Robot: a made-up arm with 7 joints. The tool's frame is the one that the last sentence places. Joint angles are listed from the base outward.
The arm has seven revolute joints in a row. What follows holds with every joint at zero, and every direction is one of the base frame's.
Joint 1 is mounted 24.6 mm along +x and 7.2 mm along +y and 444.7 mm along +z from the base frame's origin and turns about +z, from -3.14 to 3.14 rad.
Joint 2 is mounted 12 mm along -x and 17.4 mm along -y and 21.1 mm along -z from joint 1 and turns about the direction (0, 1, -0.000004), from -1.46 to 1.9 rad.
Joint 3 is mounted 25 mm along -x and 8.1 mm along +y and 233.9 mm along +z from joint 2 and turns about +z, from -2.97 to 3.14 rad.
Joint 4 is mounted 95.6 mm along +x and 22.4 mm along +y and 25.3 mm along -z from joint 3 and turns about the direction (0, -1, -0.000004), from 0.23 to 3.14 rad.
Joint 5 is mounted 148.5 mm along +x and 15.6 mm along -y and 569.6 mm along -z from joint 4 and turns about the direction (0, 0.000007, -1), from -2.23 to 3.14 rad.
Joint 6 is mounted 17 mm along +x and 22.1 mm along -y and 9 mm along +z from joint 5 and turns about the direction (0, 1, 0.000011), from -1.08 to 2 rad.
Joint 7 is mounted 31.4 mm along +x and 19.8 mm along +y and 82.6 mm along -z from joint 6 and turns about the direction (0, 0.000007, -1), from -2.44 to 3.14 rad.
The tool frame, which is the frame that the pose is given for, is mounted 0.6 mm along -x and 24.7 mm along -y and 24.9 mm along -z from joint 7; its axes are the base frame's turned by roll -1.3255, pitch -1.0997 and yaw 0.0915 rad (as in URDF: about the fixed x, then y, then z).
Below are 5 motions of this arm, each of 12 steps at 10 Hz.
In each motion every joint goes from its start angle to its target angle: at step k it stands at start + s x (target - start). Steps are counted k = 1, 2, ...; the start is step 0. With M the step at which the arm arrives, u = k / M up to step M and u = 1 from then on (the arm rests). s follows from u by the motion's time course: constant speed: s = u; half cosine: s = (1 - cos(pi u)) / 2; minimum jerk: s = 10 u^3 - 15 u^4 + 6 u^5.
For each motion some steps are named. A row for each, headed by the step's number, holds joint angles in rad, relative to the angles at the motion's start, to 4 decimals.
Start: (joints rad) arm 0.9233 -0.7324 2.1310 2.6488 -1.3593 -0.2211 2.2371
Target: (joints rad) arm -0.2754 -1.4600 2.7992 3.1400 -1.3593 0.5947 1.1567
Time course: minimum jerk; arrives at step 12
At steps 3, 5, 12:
3: -0.1241 -0.0753 0.0692 0.0508 0.0000 0.0844 -0.1118
5: -0.4155 -0.2522 0.2316 0.1703 0.0000 0.2828 -0.3745
12: -1.1987 -0.7276 0.6682 0.4912 0.0000 0.8158 -1.0804

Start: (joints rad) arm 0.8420 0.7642 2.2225 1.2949 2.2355 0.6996 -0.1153
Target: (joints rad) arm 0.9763 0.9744 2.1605 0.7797 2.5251 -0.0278 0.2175
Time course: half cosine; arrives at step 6
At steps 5, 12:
5: 0.1253 0.1961 -0.0578 -0.4807 0.2702 -0.6787 0.3105
12: 0.1343 0.2102 -0.0620 -0.5152 0.2896 -0.7274 0.3328

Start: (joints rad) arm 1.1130 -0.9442 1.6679 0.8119 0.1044 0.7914 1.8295
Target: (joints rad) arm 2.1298 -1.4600 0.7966 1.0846 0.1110 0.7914 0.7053
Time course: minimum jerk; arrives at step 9
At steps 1, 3, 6, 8, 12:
1: 0.0117 -0.0059 -0.0100 0.0031 0.0001 0.0000 -0.0130
3: 0.2134 -0.1083 -0.1829 0.0572 0.0014 0.0000 -0.2359
6: 0.8034 -0.4075 -0.6884 0.2155 0.0052 0.0000 -0.8883
8: 1.0051 -0.5099 -0.8613 0.2696 0.0065 0.0000 -1.1112
12: 1.0168 -0.5158 -0.8713 0.2727 0.0066 0.0000 -1.1242

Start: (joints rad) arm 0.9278 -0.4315 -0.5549 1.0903 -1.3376 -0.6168 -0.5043
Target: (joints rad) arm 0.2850 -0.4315 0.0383 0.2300 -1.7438 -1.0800 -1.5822
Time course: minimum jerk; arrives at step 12
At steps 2, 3, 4, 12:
2: -0.0228 0.0000 0.0211 -0.0305 -0.0144 -0.0164 -0.0383
3: -0.0665 0.0000 0.0614 -0.0891 -0.0420 -0.0479 -0.1116
4: -0.1349 0.0000 0.1245 -0.1806 -0.0853 -0.0972 -0.2262
12: -0.6428 0.0000 0.5932 -0.8603 -0.4062 -0.4632 -1.0779

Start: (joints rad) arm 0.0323 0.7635 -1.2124 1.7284 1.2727 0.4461 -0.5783
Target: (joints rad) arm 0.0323 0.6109 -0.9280 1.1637 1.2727 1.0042 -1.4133
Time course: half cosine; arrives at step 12
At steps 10, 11, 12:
10: 0.0000 -0.1424 0.2653 -0.5269 0.0000 0.5207 -0.7791
11: 0.0000 -0.1500 0.2796 -0.5551 0.0000 0.5486 -0.8208
12: 0.0000 -0.1526 0.2844 -0.5647 0.0000 0.5581 -0.8350

